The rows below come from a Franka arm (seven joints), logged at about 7 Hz.
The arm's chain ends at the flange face. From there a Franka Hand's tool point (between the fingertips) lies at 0.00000 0.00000 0.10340 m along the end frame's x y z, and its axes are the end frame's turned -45 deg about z.
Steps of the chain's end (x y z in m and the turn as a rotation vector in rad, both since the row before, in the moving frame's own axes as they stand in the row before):
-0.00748, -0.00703, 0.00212, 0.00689, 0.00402, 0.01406
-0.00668, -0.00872, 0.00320, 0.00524, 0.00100, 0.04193
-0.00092, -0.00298, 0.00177, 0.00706, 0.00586, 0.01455
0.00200, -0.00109, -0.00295, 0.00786, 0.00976, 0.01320
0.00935, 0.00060, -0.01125, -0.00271, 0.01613, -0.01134
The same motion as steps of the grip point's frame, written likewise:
0.00048, -0.01046, 0.00212, 0.00203, 0.00771, 0.01406
0.00191, -0.01119, 0.00320, 0.00300, 0.00441, 0.04193
0.00240, -0.00284, 0.00177, 0.00085, 0.00914, 0.01455
0.00347, 0.00079, -0.00296, -0.00134, 0.01246, 0.01320
0.00718, 0.00841, -0.01126, -0.01332, 0.00949, -0.01134

